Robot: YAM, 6 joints.
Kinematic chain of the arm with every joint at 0, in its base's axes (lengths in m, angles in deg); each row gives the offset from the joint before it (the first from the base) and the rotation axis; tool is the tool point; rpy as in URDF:
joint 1: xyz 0 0 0.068 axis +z
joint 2: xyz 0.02 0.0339 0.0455 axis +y
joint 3: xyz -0.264 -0.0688 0 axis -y
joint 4: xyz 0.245 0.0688 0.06 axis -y
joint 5: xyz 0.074 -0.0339 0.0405 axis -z
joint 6: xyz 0.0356 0 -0.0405 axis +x
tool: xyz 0 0 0 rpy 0 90 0
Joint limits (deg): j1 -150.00..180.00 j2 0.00..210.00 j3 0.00..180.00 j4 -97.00..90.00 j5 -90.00..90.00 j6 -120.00..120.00
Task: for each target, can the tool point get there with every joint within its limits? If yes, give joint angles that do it. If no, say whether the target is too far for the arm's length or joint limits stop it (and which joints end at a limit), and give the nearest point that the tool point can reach.
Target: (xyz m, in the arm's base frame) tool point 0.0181 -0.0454 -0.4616
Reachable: no: joint limits stop it (at a limit: joint 2) | nearest point 0.0370 -0.0928 -0.3484 | short by 0.124 m
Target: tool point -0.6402 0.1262 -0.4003
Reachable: no: too far | nearest point -0.5019 0.0989 -0.2671 | short by 0.194 m
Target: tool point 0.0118 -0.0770 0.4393
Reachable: yes | joints -67.27 32.05 39.55 57.35 32.10 -37.17
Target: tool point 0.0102 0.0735 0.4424
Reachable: yes | joints -123.23 23.88 84.77 -74.50 63.04 72.68
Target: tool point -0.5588 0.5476 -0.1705
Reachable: no: too far | nearest point -0.4332 0.4245 -0.1050 | short by 0.188 m
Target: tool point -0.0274 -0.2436 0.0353
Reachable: yes | joints -88.88 122.96 20.07 70.72 64.69 30.08
